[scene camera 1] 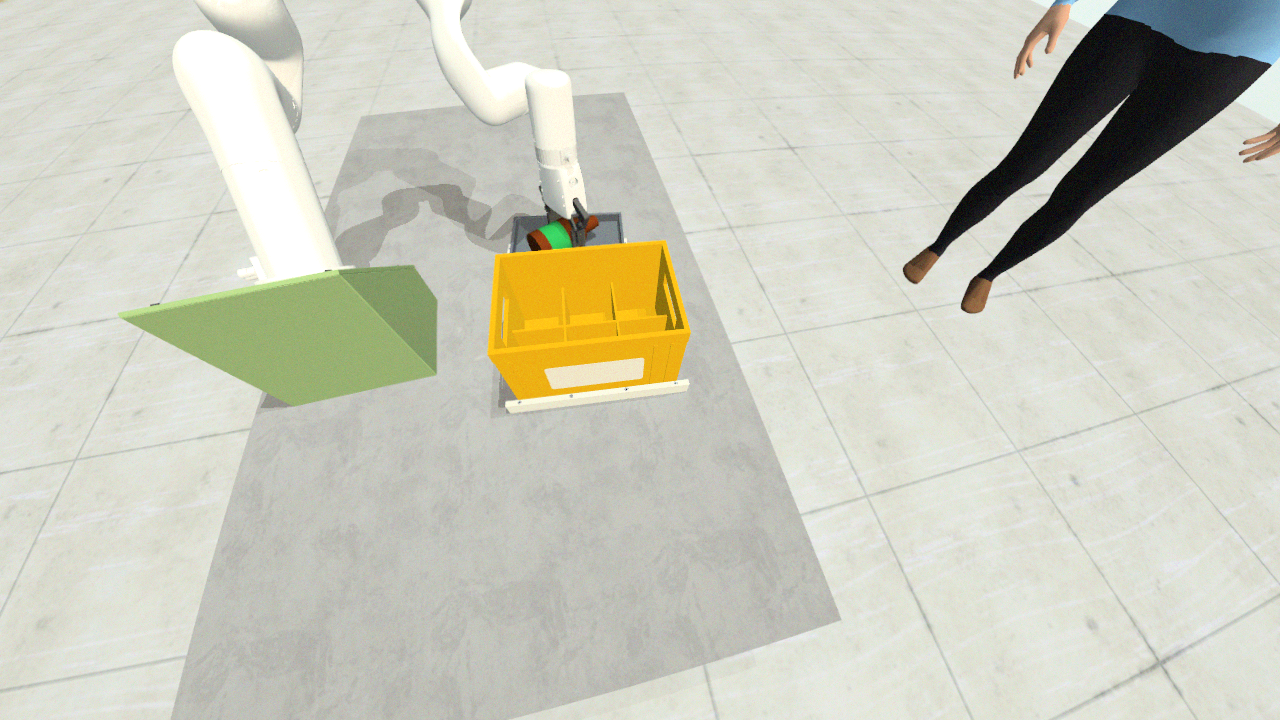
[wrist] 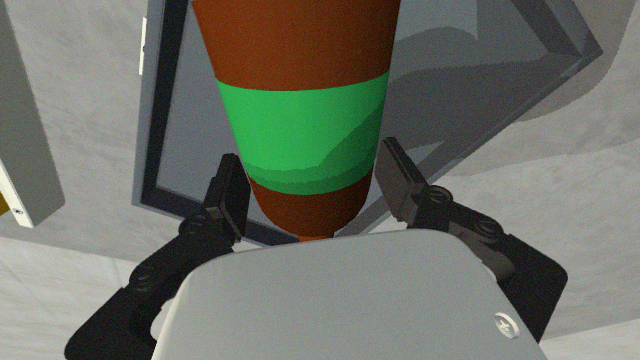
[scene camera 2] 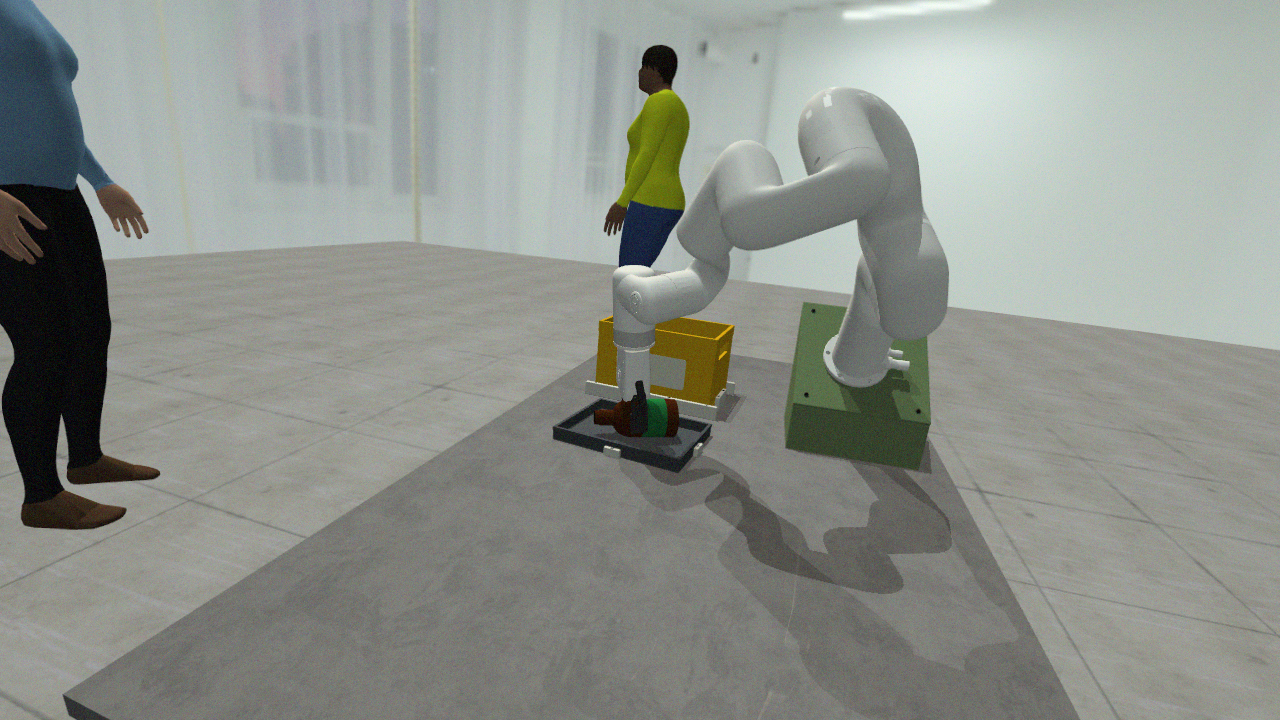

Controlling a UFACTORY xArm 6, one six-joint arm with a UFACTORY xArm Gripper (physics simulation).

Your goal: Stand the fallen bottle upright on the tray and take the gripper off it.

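Frame: origin at the arm's base, x back, y right, z up, level; metres.
Seen in the pictures: gripper, fingertip midpoint: (scene camera 1: 567,236) (wrist: 312,163) (scene camera 2: 634,419); arm's base, link origin: (scene camera 1: 310,280) (scene camera 2: 855,360).
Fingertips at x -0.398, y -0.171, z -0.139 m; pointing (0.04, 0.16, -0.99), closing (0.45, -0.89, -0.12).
Offsets run from my fingertips to a thing's top centre. Level surfaces: height alone.
The brown bottle @(dx +0.000, dy +0.001, dz +0.041 m) (scene camera 1: 554,235) (scene camera 2: 659,418) (wrist: 305,130) with a green band lies on its side on the dark tray (scene camera 1: 614,214) (scene camera 2: 581,441) (wrist: 145,125). Its neck points away from the arm's base side, and its bottom end faces that side. My gripper (scene camera 1: 575,234) (scene camera 2: 638,428) (wrist: 312,163) is open and points down over the bottle. Its fingers stand on either side of the bottle near the shoulder, with a narrow gap on each side in the wrist view. The gripper body hides most of the neck in the wrist view.
A yellow crate @(dx -0.007, dy +0.285, dz +0.138 m) (scene camera 1: 666,358) (scene camera 2: 608,353) with compartments stands close beside the tray, with a white rail @(dx +0.003, dy +0.384, dz -0.008 m) (scene camera 1: 597,396) along its side. The arm stands on a green base block (scene camera 1: 295,340) (scene camera 2: 850,429). Two people (scene camera 2: 657,152) (scene camera 2: 40,107) stand around the grey mat @(dz -0.038 m) (scene camera 1: 501,537).
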